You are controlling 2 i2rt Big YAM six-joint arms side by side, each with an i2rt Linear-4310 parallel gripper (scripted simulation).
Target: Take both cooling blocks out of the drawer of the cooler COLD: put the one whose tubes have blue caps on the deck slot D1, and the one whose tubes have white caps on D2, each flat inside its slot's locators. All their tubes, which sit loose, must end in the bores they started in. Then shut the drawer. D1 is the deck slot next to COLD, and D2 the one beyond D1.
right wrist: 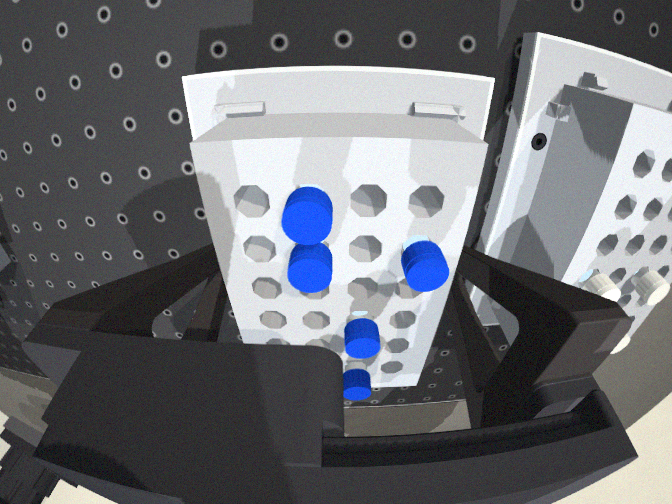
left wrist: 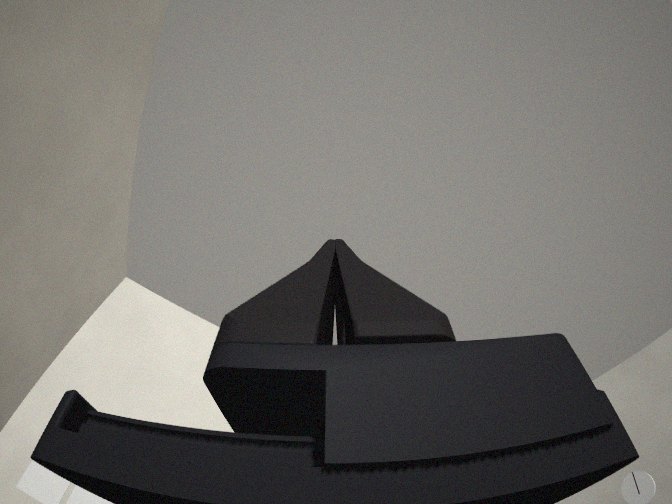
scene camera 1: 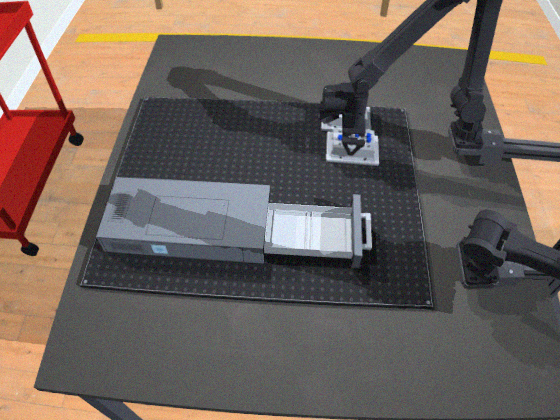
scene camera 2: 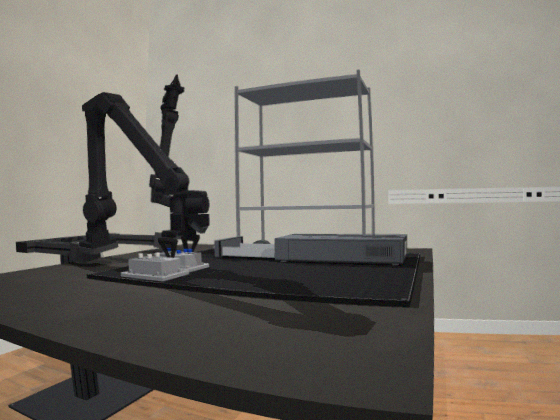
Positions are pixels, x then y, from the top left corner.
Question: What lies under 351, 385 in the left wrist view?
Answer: My left gripper.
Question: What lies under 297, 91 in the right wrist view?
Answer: A slot D1.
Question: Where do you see a cooler COLD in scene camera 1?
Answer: At 214, 221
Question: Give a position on a cooler COLD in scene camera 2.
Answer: At 341, 248
